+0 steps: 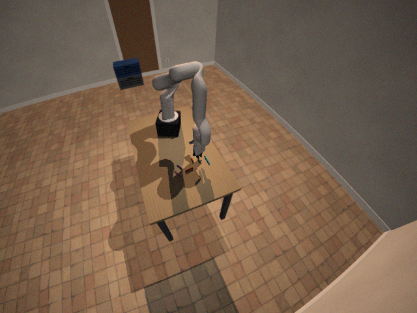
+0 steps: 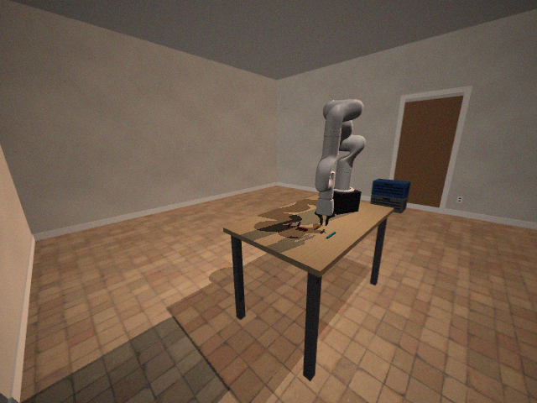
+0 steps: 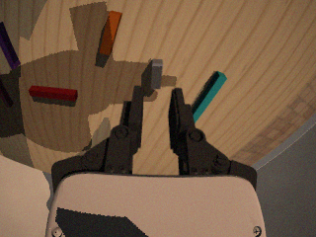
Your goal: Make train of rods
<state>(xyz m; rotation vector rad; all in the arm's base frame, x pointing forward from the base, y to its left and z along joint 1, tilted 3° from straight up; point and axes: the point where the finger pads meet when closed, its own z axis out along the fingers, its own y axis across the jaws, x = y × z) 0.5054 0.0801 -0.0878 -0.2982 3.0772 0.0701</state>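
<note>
My hand is 120 mm to the left of the red rod, 60 mm above it and 50 mm short of it. The rest, counted from my hand: grey rod (60 mm below); then turquoise rod (60 mm to the left, 60 mm below, 30 mm ahead); then orange rod (60 mm below, 50 mm to the right, 30 mm behind).
</note>
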